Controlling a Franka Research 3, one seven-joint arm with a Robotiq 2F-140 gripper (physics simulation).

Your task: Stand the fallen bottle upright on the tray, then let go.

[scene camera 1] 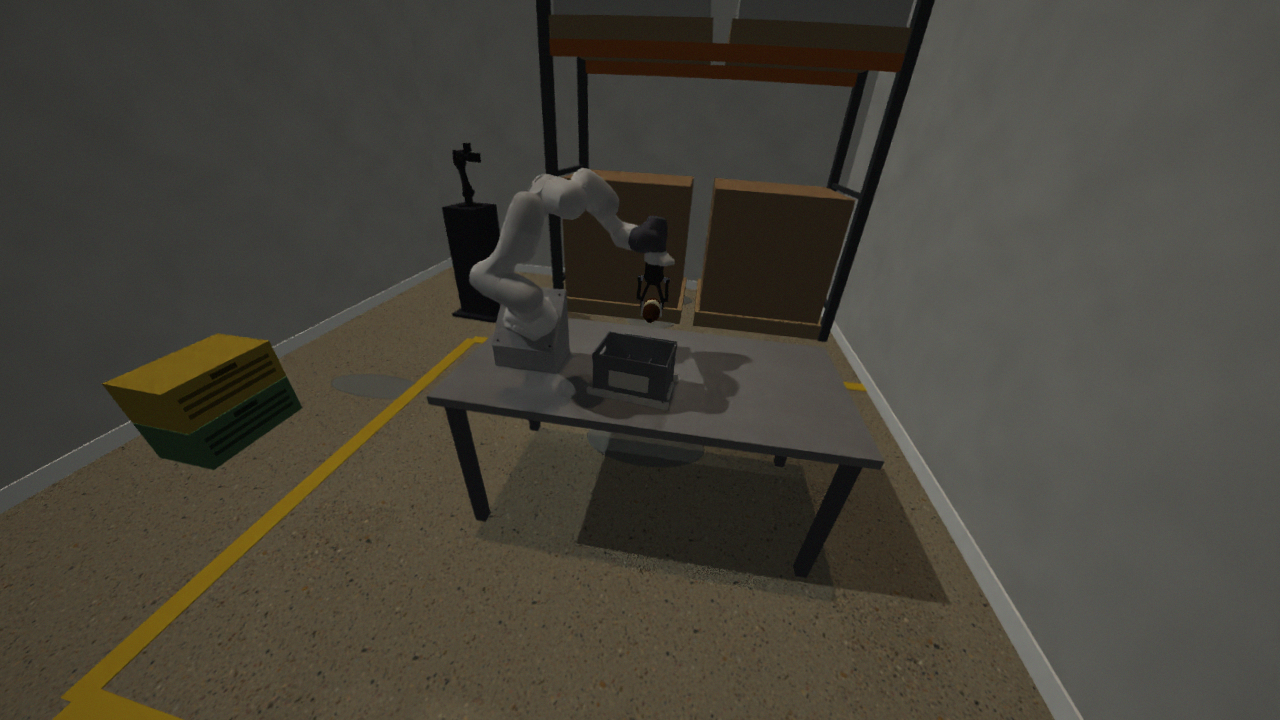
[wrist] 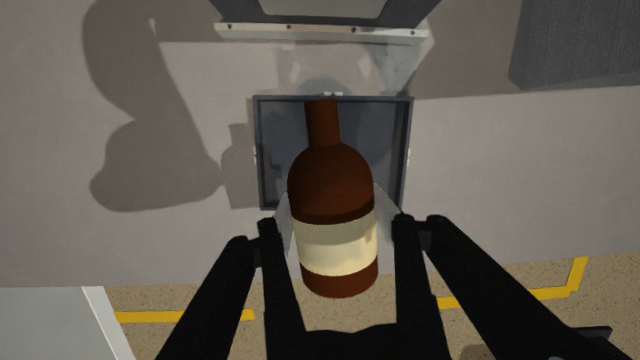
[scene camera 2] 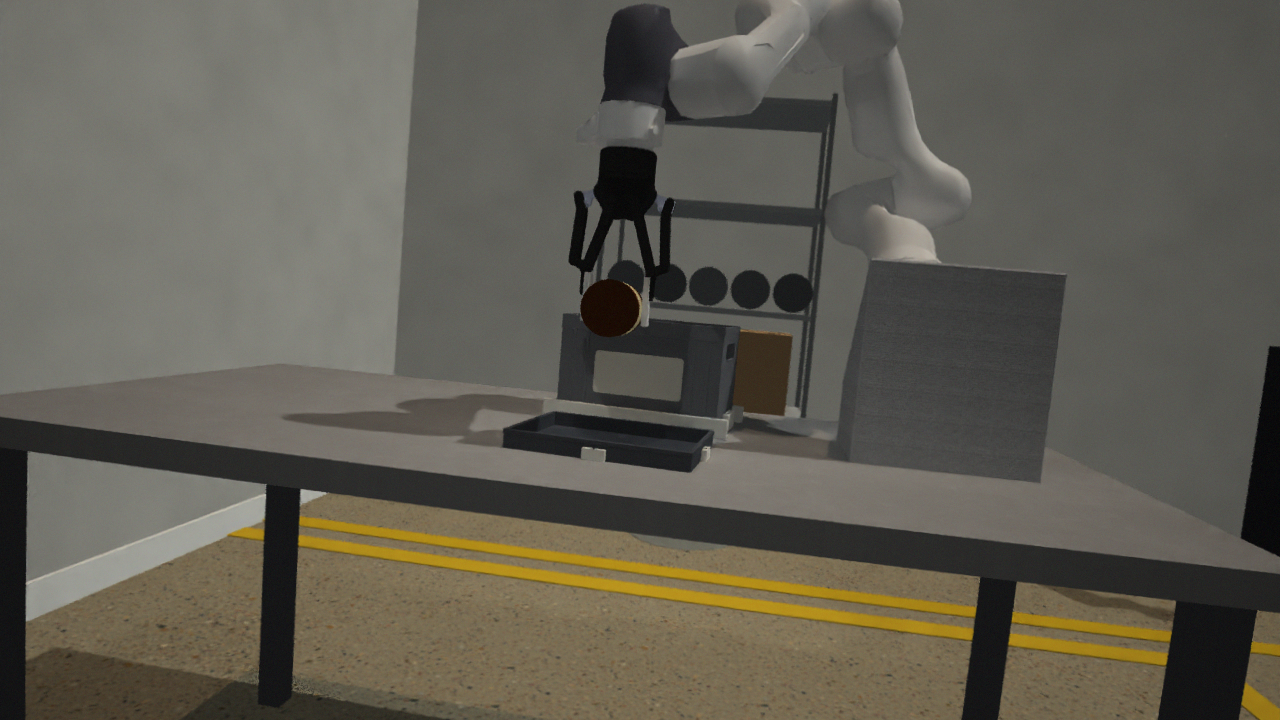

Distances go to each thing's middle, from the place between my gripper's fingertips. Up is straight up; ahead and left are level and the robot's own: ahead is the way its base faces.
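Here is the brown bottle [scene camera 2: 609, 308], and my gripper is now 1 cm to the left of it and 2 cm below it.
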